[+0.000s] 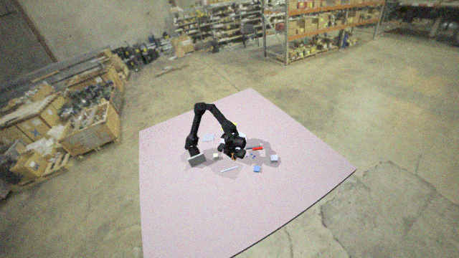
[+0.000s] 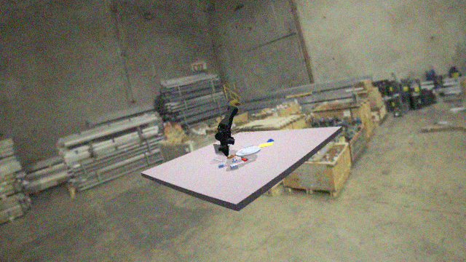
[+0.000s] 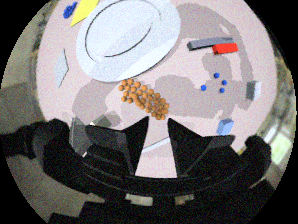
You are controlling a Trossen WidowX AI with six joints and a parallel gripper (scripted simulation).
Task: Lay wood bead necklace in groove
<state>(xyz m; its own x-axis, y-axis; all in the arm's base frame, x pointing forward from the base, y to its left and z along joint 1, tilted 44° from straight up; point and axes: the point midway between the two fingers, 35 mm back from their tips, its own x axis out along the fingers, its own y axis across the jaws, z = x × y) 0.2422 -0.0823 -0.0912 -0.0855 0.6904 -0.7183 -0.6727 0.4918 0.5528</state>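
The white stick is 5 cm behind my gripper tip, 6 cm to the right of it and 2 cm below it. Round my gripper tip: cream cube 11 cm behind, 7 cm to the left; red-handled tool 18 cm ahead, 2 cm to the left, 2 cm below; blue block 11 cm ahead, 14 cm to the right, 1 cm below.
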